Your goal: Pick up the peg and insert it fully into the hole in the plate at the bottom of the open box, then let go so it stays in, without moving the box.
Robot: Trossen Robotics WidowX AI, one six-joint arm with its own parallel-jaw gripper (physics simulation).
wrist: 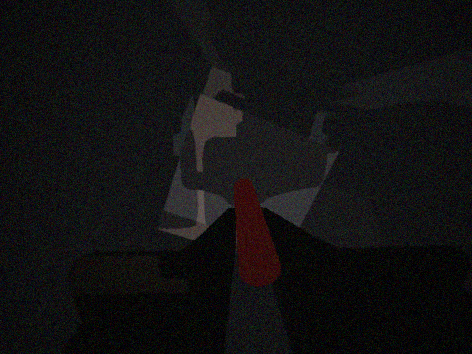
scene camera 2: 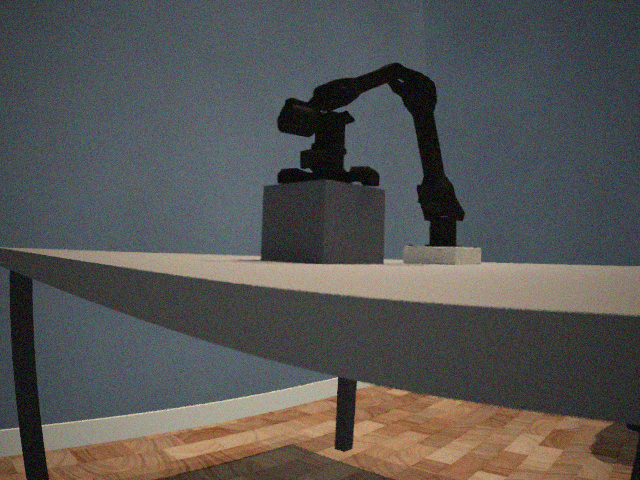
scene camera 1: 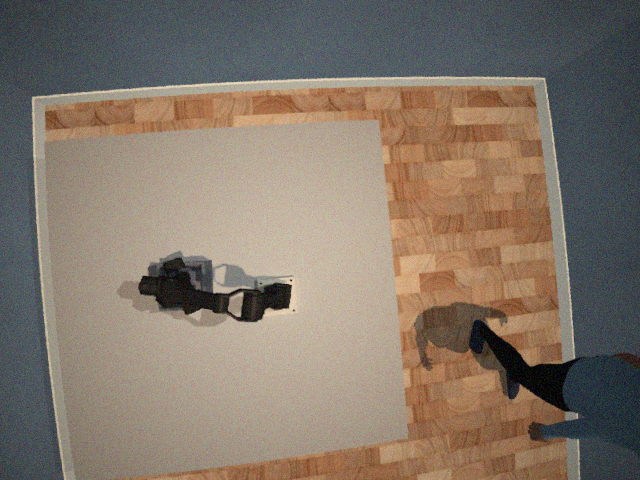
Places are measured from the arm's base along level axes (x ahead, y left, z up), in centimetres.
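Pixels of known places: gripper, between the fingertips: (wrist: 246,215); arm's base, origin of its link: (scene camera 2: 443,247) (scene camera 1: 282,293).
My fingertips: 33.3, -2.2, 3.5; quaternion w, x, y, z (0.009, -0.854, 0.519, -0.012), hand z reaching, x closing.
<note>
For each thing: its top centre in the pictures, then the offset to it from my fingertips, as dx, dy, dz. Level surfaces: height alone.
- dark grey open box, centre of its top: (wrist: 274,305) (scene camera 2: 324,187) (scene camera 1: 181,286) +0.8, +0.4, +6.5
- red peg, centre of its top: (wrist: 261,268) +0.6, +0.3, +5.0
- plate, centre of its top: (wrist: 245,193) (scene camera 1: 187,284) +0.8, +0.4, -1.2
- pale table, height of its surface: dz -7.3
The dark grey open box (scene camera 1: 207,273) (scene camera 2: 294,222) stands on the table, largely under the arm in the first scene view. My gripper (wrist: 246,215) reaches down into it. Its fingers are hidden by the box walls in the second scene view, with the wide gripper body just above the rim. The gripper is shut on the red peg (wrist: 257,250), whose far end points down at the plate. The plate (wrist: 295,204) at the box bottom is partly lit and partly in shadow. The hole is not visible, so whether the peg's far end is in it cannot be told.
The black arm (scene camera 1: 250,304) (scene camera 2: 426,139) rises from a white base block (scene camera 1: 293,303) (scene camera 2: 429,255) on the pale table (scene camera 1: 232,392) (scene camera 2: 206,266). A person (scene camera 1: 599,384) in blue stands beyond the table's right edge in the first scene view.
</note>
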